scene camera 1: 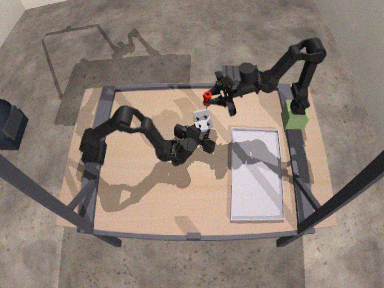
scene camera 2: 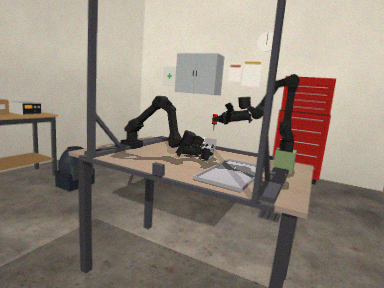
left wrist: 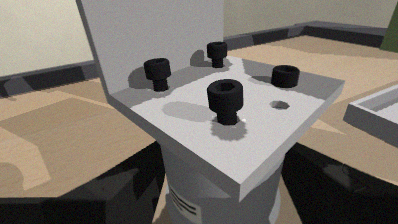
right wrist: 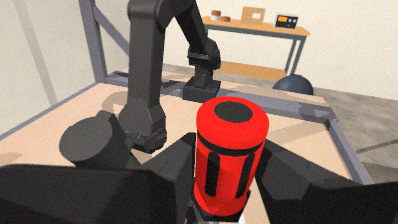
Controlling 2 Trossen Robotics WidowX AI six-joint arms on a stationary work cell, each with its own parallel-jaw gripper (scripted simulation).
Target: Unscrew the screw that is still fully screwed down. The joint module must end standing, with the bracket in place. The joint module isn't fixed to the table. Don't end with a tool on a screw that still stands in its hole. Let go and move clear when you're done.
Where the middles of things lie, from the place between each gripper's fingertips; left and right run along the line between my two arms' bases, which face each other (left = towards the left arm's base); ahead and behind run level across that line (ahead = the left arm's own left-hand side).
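My right hand is 170 mm above the l-shaped bracket (left wrist: 235, 158), 10 mm short of it and 40 mm to the right of it. As for the shallow grey tray (scene camera 1: 257, 179), it is 230 mm below my right hand, 240 mm behind it and 150 mm to the right of it.
My left gripper is 4 cm below the l-shaped bracket, 2 cm short of it and 2 cm to the left of it. The shallow grey tray is 3 cm below my left hand, 22 cm behind it and 20 cm to the right of it.
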